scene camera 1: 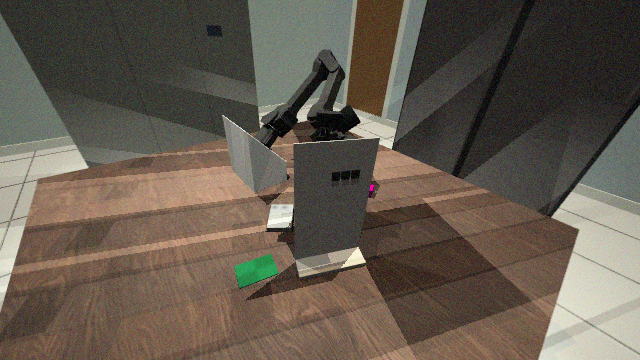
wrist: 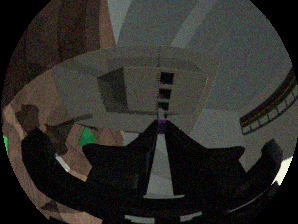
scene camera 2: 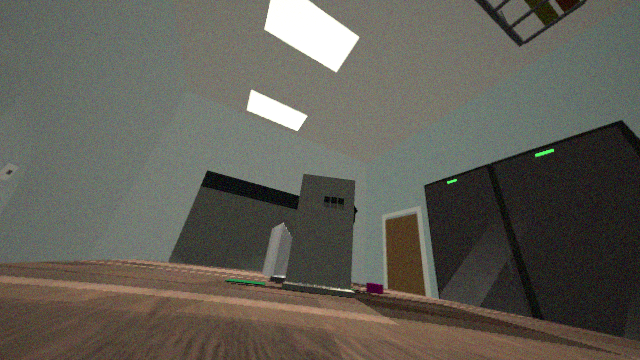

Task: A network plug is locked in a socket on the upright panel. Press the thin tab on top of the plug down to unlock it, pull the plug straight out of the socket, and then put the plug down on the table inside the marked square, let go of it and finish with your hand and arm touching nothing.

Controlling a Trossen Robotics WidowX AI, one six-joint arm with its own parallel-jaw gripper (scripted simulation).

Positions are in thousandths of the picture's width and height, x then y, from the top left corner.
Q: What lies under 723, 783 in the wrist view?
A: The gripper.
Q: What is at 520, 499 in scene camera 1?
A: A grey upright panel.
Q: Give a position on a grey upright panel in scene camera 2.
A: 501, 724
